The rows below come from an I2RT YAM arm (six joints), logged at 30 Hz.
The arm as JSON. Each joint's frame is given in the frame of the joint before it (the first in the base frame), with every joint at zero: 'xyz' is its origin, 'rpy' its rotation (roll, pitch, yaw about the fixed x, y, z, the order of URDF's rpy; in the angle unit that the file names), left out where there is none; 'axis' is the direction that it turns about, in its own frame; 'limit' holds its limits. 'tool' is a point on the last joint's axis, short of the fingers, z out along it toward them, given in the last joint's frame.
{
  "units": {
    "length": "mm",
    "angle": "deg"
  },
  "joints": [
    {
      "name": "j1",
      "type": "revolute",
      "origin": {
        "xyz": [
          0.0,
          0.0,
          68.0
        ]
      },
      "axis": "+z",
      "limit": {
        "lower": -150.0,
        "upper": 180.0
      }
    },
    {
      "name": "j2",
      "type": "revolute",
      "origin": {
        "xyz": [
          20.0,
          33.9,
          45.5
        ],
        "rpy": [
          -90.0,
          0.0,
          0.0
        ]
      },
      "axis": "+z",
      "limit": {
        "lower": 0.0,
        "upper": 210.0
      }
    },
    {
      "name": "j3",
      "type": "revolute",
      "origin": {
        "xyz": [
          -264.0,
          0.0,
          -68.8
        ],
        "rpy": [
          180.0,
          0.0,
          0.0
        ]
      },
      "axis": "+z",
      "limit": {
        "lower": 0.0,
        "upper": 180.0
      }
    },
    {
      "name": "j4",
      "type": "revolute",
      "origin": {
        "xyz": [
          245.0,
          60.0,
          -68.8
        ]
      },
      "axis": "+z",
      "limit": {
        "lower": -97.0,
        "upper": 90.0
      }
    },
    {
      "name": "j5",
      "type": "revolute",
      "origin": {
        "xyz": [
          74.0,
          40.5,
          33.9
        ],
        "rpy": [
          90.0,
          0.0,
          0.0
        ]
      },
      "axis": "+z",
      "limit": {
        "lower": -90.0,
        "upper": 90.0
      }
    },
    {
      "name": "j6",
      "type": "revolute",
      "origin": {
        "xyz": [
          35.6,
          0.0,
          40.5
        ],
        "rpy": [
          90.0,
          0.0,
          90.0
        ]
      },
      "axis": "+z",
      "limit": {
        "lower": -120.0,
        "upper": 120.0
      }
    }
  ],
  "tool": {
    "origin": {
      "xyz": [
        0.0,
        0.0,
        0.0
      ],
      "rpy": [
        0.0,
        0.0,
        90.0
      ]
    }
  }
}
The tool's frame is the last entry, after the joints.
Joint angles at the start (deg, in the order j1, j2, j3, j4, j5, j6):
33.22 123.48 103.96 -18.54 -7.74 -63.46
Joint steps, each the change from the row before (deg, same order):
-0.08 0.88 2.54 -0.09 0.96 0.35
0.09 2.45 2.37 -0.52 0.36 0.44
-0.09 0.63 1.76 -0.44 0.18 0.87
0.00 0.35 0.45 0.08 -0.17 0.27
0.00 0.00 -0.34 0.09 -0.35 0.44
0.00 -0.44 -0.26 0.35 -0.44 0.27
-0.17 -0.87 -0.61 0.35 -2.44 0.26
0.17 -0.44 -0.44 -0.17 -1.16 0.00
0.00 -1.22 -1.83 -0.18 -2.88 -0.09
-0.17 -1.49 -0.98 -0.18 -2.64 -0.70
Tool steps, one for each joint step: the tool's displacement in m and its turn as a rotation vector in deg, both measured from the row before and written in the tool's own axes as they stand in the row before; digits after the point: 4 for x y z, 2 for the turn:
-0.0030 -0.0090 -0.0001 1.86 0.21 0.20
0.0013 0.0008 0.0115 -0.40 0.53 0.46
-0.0017 -0.0053 0.0001 0.73 -0.10 0.85
-0.0003 -0.0006 0.0014 0.08 -0.23 0.25
0.0007 0.0016 0.0008 -0.39 -0.19 0.47
-0.0013 -0.0012 -0.0025 0.25 -0.64 0.21
-0.0016 -0.0016 -0.0048 -0.59 -2.31 0.27
-0.0021 0.0015 -0.0018 -0.80 -1.04 -0.07
-0.0004 0.0046 -0.0042 -2.09 -2.13 0.08
-0.0029 -0.0009 -0.0082 -0.91 -2.36 -0.69

